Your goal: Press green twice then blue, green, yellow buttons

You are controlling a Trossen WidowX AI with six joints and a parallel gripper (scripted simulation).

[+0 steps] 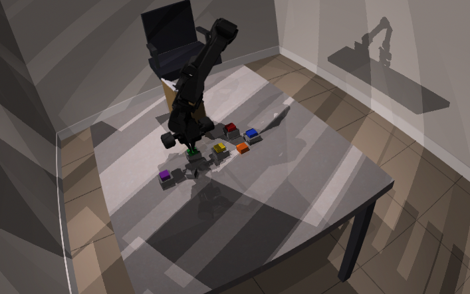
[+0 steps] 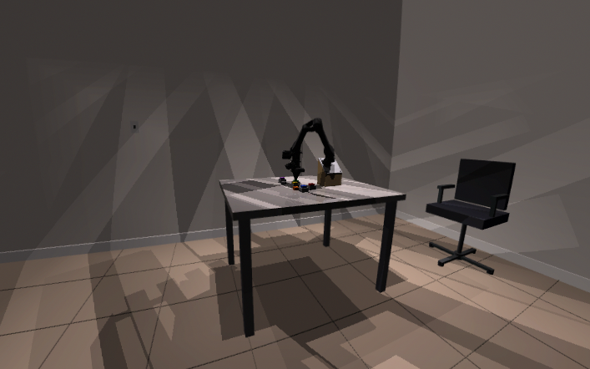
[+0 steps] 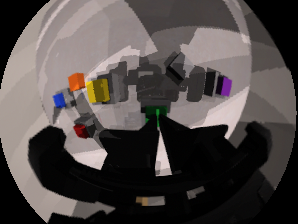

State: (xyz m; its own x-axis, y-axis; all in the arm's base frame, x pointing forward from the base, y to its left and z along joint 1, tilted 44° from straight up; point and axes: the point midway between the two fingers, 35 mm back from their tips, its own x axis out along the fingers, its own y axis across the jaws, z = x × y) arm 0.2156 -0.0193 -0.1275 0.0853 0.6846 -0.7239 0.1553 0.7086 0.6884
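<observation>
My gripper tip is 10 mm above the green button. Also, from my gripper tip: small grey block: 70 mm ahead, 50 mm to the right, 30 mm below; then purple button: 140 mm to the right, 40 mm ahead; then yellow button: 80 mm to the left, 60 mm ahead.
</observation>
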